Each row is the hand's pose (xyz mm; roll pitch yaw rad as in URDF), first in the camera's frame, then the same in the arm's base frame.
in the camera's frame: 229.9 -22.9 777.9 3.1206 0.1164 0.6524
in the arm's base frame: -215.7 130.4 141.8 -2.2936 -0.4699 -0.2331
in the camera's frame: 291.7 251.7 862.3 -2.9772 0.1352 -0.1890
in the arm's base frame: -122.3 142.7 420.2 -1.9372 0.2340 -0.6947
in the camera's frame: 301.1 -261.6 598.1 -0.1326 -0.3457 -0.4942
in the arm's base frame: -143.1 106.9 -155.7 0.7428 0.2094 -1.2759
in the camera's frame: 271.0 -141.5 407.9 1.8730 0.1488 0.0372
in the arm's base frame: -18.6 296.6 -151.7 2.8989 0.0484 -0.5673
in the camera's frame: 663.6 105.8 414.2 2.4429 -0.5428 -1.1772
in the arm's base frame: 359.2 132.1 61.7 2.8071 0.4210 -1.9179
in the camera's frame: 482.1 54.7 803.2 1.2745 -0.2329 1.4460
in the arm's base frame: -12.7 -20.7 220.6 1.6138 -1.2364 0.4701
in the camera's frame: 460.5 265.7 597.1 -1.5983 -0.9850 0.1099
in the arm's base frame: 158.2 209.2 294.0 -0.2712 -0.5039 -1.6042
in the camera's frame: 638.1 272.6 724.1 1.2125 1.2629 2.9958
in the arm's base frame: 223.8 13.5 365.3 -0.0401 0.4738 1.2023
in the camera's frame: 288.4 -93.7 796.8 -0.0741 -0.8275 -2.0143
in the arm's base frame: -206.3 52.2 91.0 -0.4563 0.1398 -2.5826
